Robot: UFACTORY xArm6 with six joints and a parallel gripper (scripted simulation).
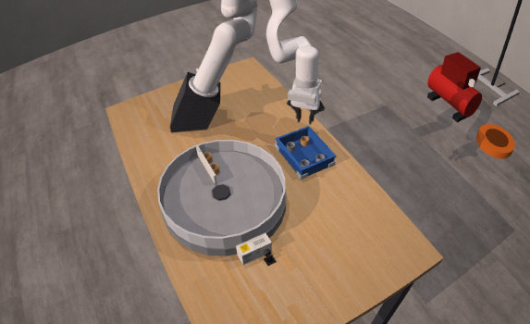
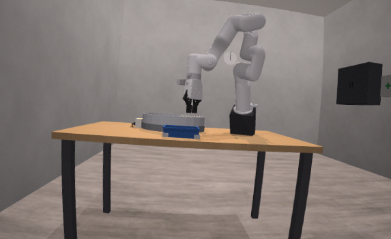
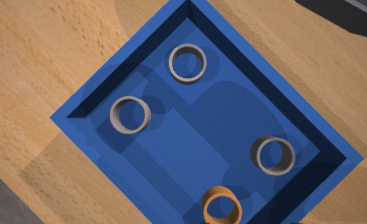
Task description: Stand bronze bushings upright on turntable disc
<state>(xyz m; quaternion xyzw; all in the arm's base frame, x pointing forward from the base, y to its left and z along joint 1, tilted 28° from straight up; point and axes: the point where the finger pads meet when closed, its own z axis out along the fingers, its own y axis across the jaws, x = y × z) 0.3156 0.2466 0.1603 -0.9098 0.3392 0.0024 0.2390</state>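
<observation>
Right now the blue crate is 12 cm below my hand, 5 cm ahead of it and 2 cm to the right of it. Also, from my hand: grey turntable disc (37 cm to the right, 14 cm ahead, 10 cm below).
</observation>
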